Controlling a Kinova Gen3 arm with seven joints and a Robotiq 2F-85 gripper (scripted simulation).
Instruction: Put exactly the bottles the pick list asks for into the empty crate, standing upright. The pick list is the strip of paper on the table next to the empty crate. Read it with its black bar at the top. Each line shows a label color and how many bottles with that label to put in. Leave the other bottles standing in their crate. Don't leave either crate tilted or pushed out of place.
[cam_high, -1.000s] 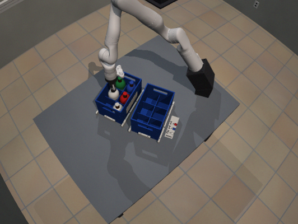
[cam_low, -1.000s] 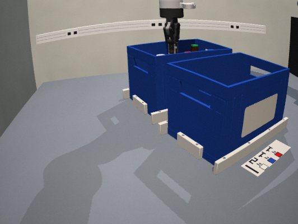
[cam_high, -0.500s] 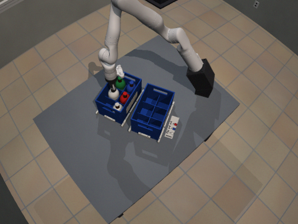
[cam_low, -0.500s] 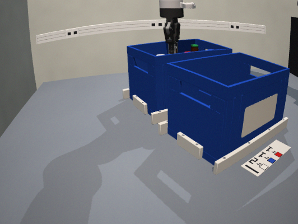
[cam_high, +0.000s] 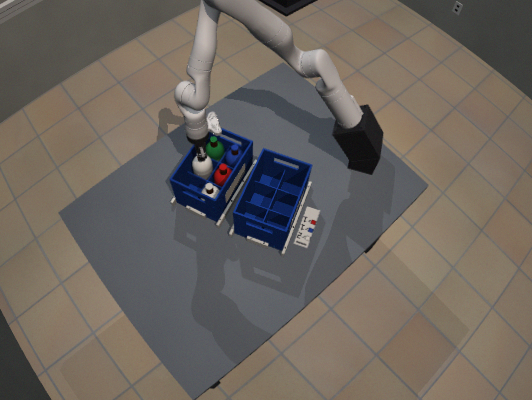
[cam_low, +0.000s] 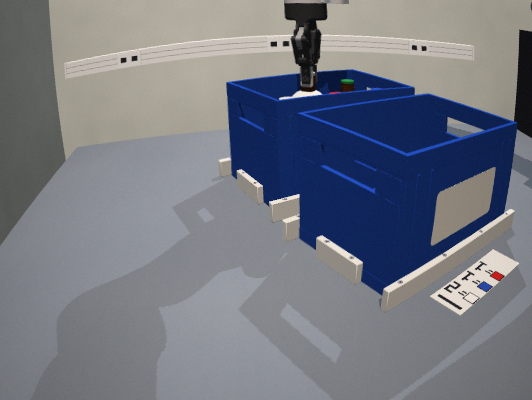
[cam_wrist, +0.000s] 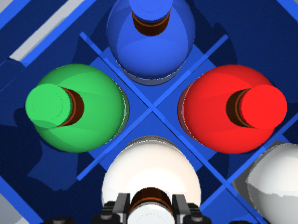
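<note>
The white bottle is 70 mm below my hand. From my hand the other things lie so: green-label bottle (90 mm below, 80 mm behind, 30 mm to the right); then red-label bottle (90 mm to the left, 90 mm below, 30 mm behind); then blue-label bottle (110 mm behind, 90 mm below, 50 mm to the left).
</note>
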